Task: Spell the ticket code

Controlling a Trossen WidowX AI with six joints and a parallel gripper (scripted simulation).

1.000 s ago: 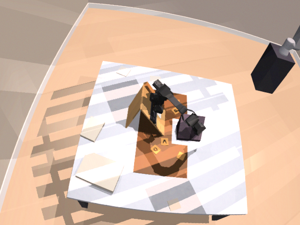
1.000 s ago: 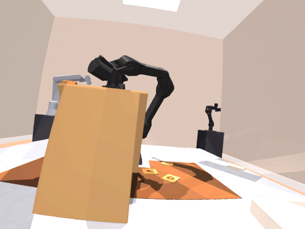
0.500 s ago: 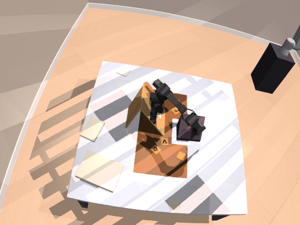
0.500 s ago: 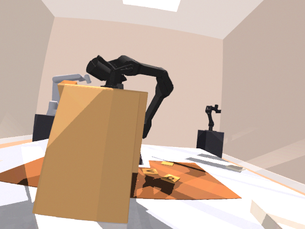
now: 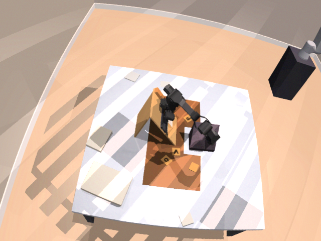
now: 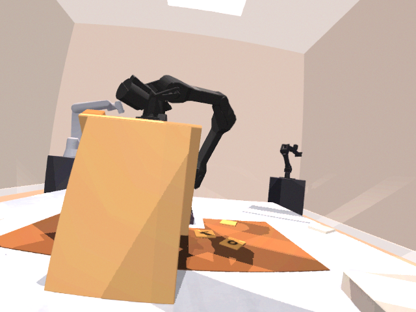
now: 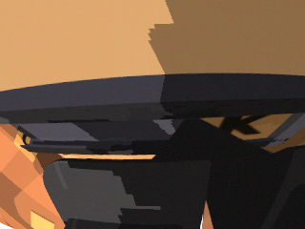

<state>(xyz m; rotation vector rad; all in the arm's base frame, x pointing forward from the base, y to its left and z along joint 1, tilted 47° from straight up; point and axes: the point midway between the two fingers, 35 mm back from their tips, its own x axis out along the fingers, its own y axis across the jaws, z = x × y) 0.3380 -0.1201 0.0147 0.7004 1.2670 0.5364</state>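
The k tile is 30 mm to the right of my gripper tip. From my gripper tip the other things lie so: orange mat 170 mm below, 140 mm behind, 70 mm to the left; v tile 180 mm to the left, 170 mm below, 120 mm behind; white ticket 80 mm below, 50 mm behind, 20 mm to the right.
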